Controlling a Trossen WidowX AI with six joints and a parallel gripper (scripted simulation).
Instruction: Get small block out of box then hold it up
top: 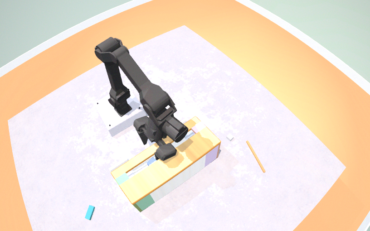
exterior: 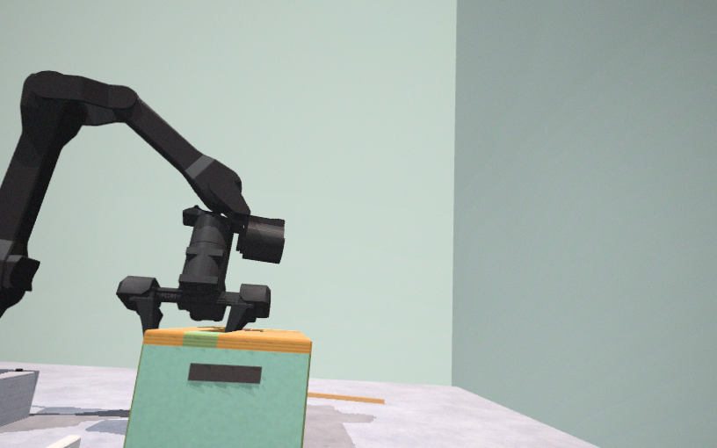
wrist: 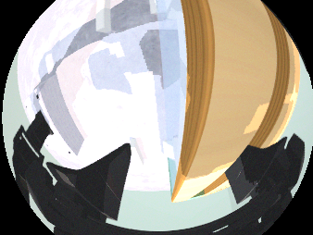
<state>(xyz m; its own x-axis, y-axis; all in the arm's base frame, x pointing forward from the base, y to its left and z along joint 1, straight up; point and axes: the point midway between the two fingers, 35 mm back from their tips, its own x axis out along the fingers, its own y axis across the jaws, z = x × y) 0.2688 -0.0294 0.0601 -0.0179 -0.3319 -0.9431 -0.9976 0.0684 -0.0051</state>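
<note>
Right now my gripper tip is 40 mm short of the blue block and 20 mm to the left of it. The rest, counted from my gripper tip: thin orange stick 270 mm ahead, 310 mm to the left, 80 mm below.
</note>
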